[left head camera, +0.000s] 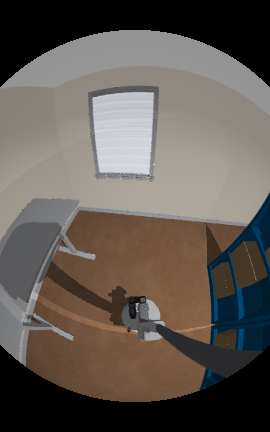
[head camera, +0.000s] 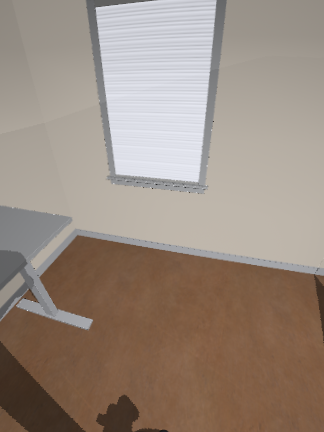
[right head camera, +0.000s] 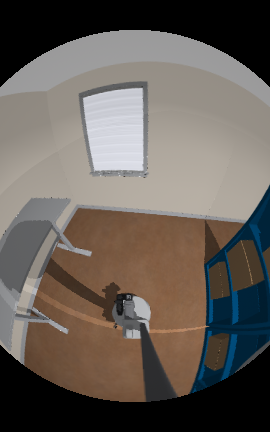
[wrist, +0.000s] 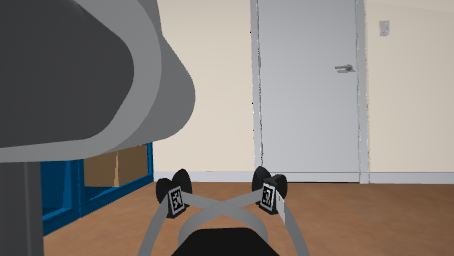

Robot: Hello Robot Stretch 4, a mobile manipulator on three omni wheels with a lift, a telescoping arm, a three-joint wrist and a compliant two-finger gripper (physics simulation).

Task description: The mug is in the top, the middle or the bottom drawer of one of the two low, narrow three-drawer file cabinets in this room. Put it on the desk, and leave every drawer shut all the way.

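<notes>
A grey desk with light metal legs stands along the wall at the left in the three head views. The part of its top that shows bears no mug. My gripper is open in the wrist view, its two dark fingertips wide apart with floor and wall behind them. It is well away from the desk, over the floor. The mug and the two file cabinets do not show in these views.
A blue shelf unit with cardboard boxes stands at the right in the side head views. A window is in the far wall. The wrist view shows a grey door with a handle.
</notes>
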